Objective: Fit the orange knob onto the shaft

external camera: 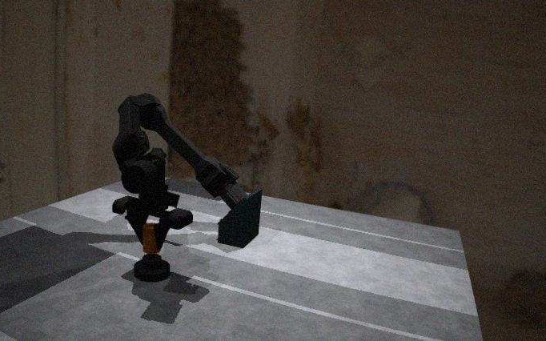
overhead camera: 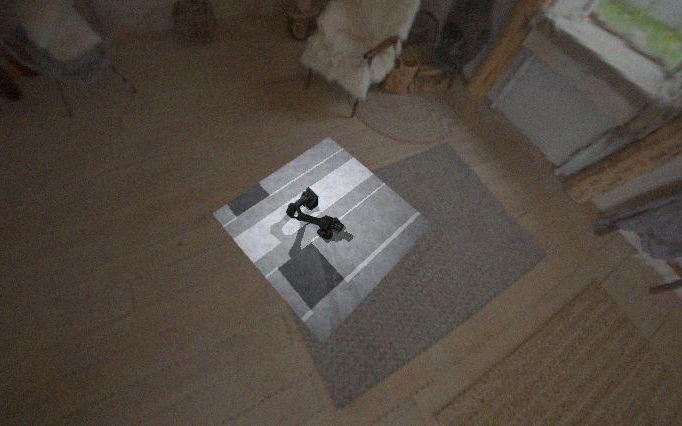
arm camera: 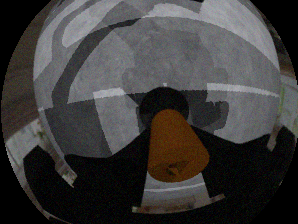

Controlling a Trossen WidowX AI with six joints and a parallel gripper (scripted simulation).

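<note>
The orange knob is 2 cm above my gripper tip. From my gripper tip the other things lie so: dark round pedestal: 4 cm below.
</note>
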